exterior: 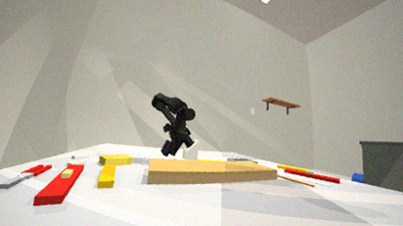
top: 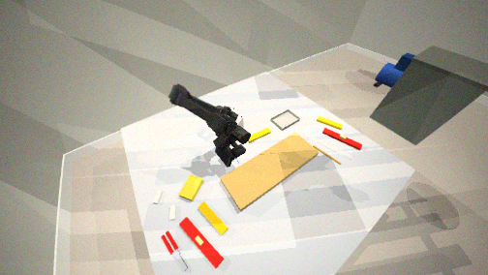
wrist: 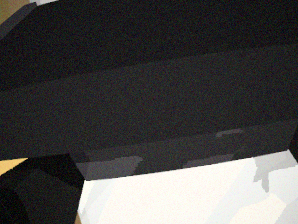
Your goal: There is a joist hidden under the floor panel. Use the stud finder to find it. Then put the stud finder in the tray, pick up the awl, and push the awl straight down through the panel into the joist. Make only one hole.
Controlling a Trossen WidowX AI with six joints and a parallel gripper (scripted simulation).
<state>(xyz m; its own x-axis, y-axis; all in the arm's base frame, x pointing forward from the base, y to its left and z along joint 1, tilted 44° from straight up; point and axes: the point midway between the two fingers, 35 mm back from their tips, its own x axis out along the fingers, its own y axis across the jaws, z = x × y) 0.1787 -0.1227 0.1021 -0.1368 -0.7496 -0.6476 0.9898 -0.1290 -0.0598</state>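
The awl lies 20 mm to the left of my gripper tip and 60 mm below it. The rest, counted from my gripper tip: stud finder (20 mm behind, 10 mm to the right); then orange pencil (340 mm ahead, 420 mm to the left, 70 mm below); then grey-framed tray (10 mm ahead, 460 mm to the left, 60 mm below).
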